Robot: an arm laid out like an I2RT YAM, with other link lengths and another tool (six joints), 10 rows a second.
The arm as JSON. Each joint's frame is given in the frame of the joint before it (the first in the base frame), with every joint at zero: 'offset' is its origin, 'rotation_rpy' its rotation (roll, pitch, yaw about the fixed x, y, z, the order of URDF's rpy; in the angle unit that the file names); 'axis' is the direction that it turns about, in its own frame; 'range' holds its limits. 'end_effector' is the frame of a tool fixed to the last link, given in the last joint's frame.
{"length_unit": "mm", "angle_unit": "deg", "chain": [
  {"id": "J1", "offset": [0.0, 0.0, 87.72], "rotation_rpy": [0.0, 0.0, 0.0], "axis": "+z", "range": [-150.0, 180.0]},
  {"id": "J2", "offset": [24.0, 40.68, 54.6], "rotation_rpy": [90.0, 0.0, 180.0], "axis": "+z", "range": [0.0, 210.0]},
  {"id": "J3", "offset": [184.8, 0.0, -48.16], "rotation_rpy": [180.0, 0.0, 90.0], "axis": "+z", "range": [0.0, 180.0]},
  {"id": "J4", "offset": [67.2, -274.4, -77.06], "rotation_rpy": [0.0, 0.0, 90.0], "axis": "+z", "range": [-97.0, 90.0]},
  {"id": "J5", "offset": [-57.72, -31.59, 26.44], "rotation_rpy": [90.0, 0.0, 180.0], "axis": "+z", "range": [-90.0, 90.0]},
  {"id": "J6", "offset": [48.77, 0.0, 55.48], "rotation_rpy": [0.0, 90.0, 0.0], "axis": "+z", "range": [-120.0, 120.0]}
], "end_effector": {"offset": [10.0, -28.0, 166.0], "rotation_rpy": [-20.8, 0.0, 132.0]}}
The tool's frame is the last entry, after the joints.
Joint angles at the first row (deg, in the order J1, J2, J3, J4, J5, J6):
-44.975, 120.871, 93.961, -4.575, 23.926, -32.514
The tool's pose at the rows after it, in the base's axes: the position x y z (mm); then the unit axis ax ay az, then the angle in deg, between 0 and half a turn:
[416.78, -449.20, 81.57, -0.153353, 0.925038, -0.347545, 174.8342]
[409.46, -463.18, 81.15, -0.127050, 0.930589, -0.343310, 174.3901]
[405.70, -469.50, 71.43, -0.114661, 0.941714, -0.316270, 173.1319]
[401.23, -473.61, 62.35, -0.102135, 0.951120, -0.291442, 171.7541]
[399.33, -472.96, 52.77, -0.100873, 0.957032, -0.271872, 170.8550]
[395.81, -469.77, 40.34, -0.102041, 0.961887, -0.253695, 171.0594]
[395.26, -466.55, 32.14, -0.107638, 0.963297, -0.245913, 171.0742]
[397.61, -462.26, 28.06, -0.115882, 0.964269, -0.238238, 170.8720]
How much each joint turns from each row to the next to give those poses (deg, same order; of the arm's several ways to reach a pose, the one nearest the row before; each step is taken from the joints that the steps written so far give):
-0.786, 1.164, 3.073, -1.401, -0.674, 2.345
-1.272, 2.206, 3.147, -1.548, 0.403, 2.284
-1.415, 2.747, 3.946, -4.035, -2.218, 2.663
-1.324, 1.973, 2.688, -3.133, -2.213, 2.451
-0.803, 1.079, 0.925, -1.629, -2.047, 1.030
-0.445, 0.824, 0.091, -1.300, -1.090, 0.347
-0.132, 0.148, -0.886, 0.284, -0.804, -0.297
0.087, 0.170, -0.080, -0.391, -0.959, -0.323

